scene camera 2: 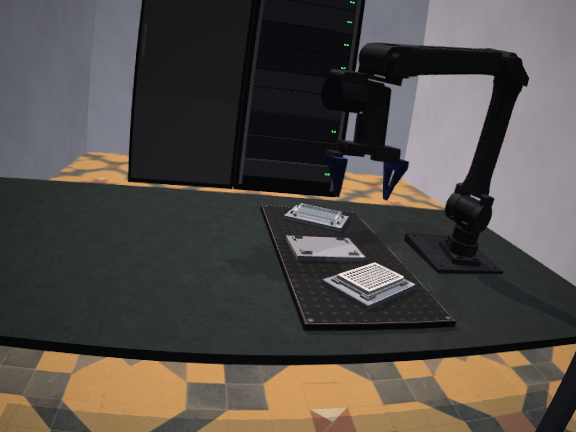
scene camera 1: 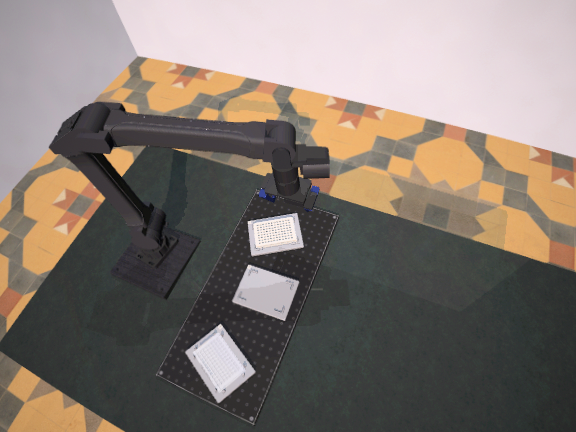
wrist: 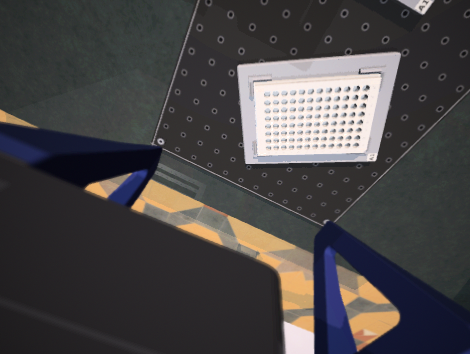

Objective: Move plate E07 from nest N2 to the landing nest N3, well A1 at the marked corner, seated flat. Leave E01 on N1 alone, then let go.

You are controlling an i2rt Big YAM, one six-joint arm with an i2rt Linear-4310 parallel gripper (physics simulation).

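Observation:
A cream 96-well plate (scene camera 1: 275, 233) (scene camera 2: 371, 277) (wrist: 312, 117) sits within the corner brackets of a grey nest (scene camera 1: 299, 235) (scene camera 2: 370, 301) (wrist: 248, 120); the nest's A1 mark shows at lower right in the wrist view. A clear-white plate (scene camera 1: 219, 361) (scene camera 2: 317, 213) sits on another nest (scene camera 1: 248, 371) at the board's other end. The nest between them (scene camera 1: 266, 292) (scene camera 2: 325, 248) is bare; its A1 corner shows at the wrist view's top right. No E or N labels are readable. My gripper (scene camera 1: 290, 201) (scene camera 2: 361, 197) (wrist: 243, 195) is open and empty, high near the board's edge beside the cream plate.
The nests stand on a black perforated board (scene camera 1: 200, 325) (scene camera 2: 320, 312) (wrist: 200, 100) on a dark green table (scene camera 1: 425, 325) (scene camera 2: 150, 280). The arm's base plate (scene camera 1: 150, 280) (scene camera 2: 425, 252) stands beside the board. A black rack cabinet (scene camera 2: 190, 100) stands behind the table.

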